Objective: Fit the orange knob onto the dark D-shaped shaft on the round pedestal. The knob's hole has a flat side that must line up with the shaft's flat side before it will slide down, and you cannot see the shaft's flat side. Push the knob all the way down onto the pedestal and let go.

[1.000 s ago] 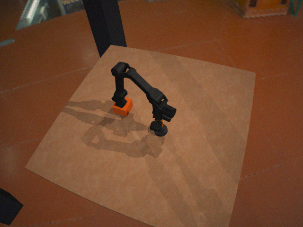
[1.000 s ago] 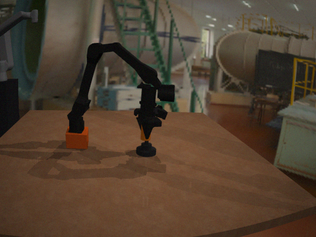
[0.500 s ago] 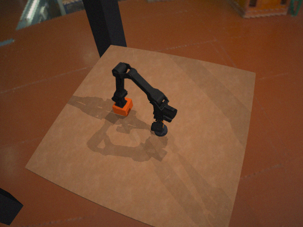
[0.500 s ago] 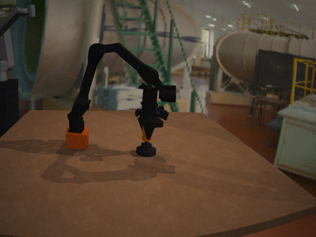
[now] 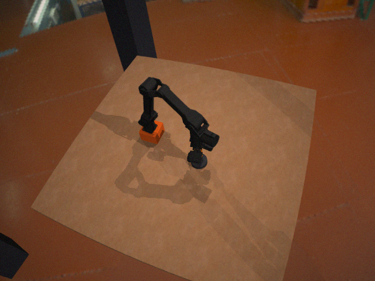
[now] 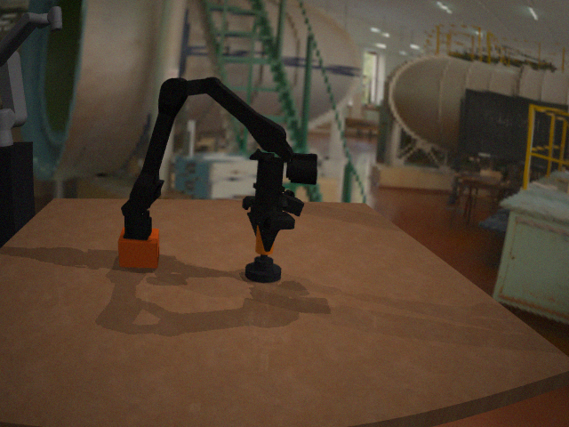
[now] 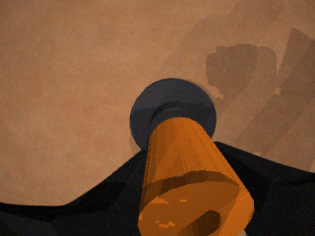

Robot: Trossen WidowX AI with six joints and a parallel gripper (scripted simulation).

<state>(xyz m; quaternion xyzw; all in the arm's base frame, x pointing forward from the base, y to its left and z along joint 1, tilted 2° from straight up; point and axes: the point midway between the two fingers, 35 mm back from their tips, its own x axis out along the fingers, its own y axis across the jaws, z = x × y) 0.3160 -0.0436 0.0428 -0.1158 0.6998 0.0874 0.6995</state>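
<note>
Now: the orange knob 2 cm above my gripper tip. Also, from my gripper tip: dark round pedestal (4 cm below).
</note>
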